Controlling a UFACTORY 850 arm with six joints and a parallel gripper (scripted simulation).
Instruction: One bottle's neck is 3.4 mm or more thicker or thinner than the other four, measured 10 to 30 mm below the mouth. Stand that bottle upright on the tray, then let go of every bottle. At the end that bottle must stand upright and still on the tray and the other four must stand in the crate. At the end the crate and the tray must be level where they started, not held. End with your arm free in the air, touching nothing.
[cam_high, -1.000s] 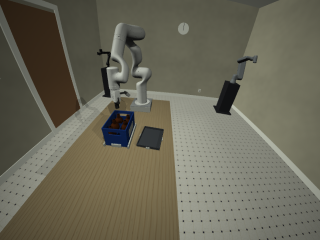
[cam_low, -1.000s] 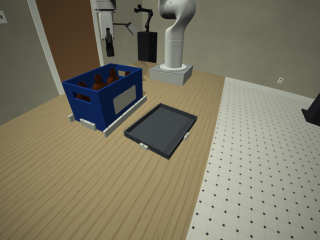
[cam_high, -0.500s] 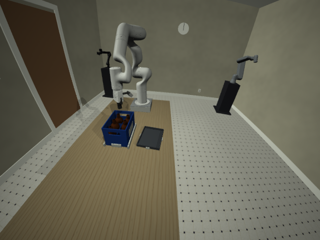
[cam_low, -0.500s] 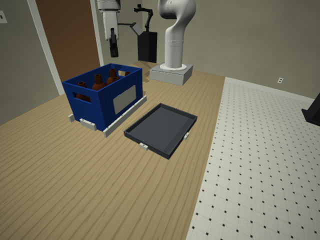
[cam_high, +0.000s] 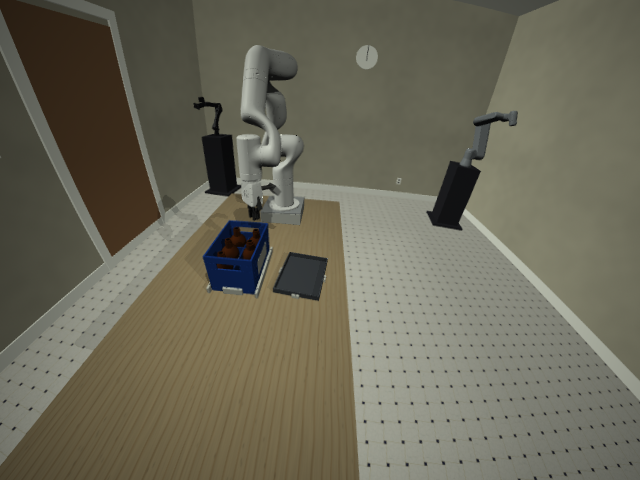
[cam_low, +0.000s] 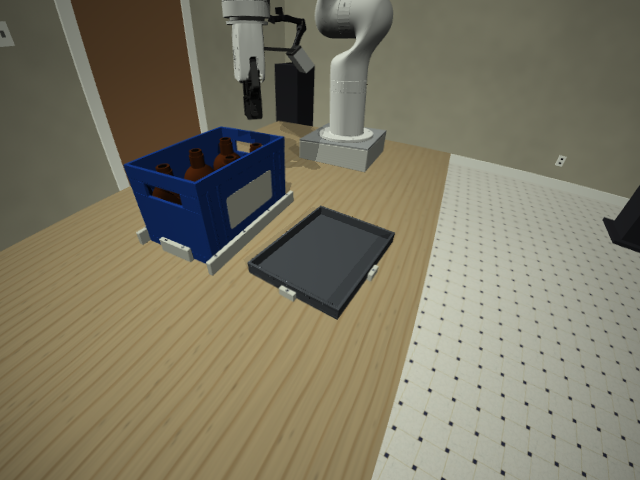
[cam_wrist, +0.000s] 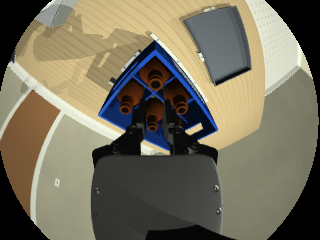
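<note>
Now: the bottle 160 mm below my hand, 90 mm ahead of it and 10 mm to the left of it. The rest, counted from my hand: dark grey tray 240 mm to the left, 230 mm below, 60 mm ahead; then blue crate 160 mm below, 100 mm ahead, 30 mm to the right.
</note>
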